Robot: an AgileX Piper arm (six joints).
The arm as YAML. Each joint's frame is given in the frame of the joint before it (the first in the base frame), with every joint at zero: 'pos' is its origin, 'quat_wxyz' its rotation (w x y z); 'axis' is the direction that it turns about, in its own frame. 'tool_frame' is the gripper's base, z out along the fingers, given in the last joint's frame.
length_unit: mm
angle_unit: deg
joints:
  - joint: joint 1
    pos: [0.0, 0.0, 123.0]
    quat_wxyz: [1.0, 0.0, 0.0, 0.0]
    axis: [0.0, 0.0, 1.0]
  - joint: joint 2
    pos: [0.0, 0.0, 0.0]
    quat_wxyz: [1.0, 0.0, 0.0, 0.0]
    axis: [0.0, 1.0, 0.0]
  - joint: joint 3
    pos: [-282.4, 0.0, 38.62]
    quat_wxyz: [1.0, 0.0, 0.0, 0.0]
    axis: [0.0, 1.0, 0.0]
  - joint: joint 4
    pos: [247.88, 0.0, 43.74]
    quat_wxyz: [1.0, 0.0, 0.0, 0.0]
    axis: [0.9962, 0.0, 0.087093]
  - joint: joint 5
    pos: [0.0, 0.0, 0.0]
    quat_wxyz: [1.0, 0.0, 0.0, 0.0]
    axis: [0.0, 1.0, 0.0]
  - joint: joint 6
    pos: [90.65, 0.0, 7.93]
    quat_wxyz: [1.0, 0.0, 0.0, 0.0]
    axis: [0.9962, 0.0, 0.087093]
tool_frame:
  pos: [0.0, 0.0, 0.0]
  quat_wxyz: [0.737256, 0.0, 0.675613, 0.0]
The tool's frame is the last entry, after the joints.
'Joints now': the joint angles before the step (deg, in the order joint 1, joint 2, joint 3, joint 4, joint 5, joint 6). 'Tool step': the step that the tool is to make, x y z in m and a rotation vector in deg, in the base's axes. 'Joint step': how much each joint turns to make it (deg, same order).
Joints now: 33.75 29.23 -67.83 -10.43 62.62 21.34
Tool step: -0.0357 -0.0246 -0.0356 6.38 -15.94 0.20
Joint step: -0.02 -16.15 13.42 -2.54 -14.32 0.31
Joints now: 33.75 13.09 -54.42 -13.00 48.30 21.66
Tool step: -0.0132 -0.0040 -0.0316 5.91 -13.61 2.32
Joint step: 0.03 -10.93 11.87 -0.36 -15.92 0.21
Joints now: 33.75 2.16 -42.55 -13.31 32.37 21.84
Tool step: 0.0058 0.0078 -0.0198 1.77 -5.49 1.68
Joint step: -0.01 -3.30 7.48 0.03 -10.01 -0.02
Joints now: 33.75 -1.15 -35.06 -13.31 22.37 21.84
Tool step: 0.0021 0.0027 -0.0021 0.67 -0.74 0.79
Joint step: 0.01 0.01 1.16 0.62 -2.21 0.00
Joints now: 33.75 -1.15 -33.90 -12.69 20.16 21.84
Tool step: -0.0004 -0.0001 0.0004 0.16 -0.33 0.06
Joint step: -0.01 -0.06 0.01 0.05 -0.32 -0.05
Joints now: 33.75 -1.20 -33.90 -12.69 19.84 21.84
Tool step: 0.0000 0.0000 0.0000 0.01 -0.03 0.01
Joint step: 0.01 -0.01 0.01 -0.02 -0.04 0.01
